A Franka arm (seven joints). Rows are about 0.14 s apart.
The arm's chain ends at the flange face. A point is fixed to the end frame.
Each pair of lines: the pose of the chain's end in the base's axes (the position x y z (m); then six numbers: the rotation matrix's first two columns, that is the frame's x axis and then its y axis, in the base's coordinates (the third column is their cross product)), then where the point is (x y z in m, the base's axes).
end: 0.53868 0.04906 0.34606 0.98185 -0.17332 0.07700 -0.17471 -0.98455 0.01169
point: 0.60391 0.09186 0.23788
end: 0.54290 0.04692 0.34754 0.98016 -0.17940 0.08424 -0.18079 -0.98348 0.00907
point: 0.60921 0.08946 0.23991
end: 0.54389 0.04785 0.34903 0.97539 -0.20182 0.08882 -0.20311 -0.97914 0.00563
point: 0.61171 0.08913 0.24185
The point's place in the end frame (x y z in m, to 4 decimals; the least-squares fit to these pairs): 0.0483 -0.0548 0.1116
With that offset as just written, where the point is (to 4 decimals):
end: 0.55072 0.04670 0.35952 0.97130 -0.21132 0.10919 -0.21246 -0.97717 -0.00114
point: 0.6212 0.0876 0.2539
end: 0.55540 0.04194 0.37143 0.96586 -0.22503 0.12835 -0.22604 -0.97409 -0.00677
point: 0.6286 0.0819 0.2673
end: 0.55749 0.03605 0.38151 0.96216 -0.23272 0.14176 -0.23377 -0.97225 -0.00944
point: 0.6324 0.0754 0.2784
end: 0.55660 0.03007 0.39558 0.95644 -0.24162 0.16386 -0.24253 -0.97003 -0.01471
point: 0.6342 0.0687 0.2942
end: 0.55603 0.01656 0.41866 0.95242 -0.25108 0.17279 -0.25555 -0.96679 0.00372
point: 0.6346 0.0521 0.3169
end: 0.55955 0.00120 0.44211 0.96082 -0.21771 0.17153 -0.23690 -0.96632 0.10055
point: 0.6350 0.0283 0.3355
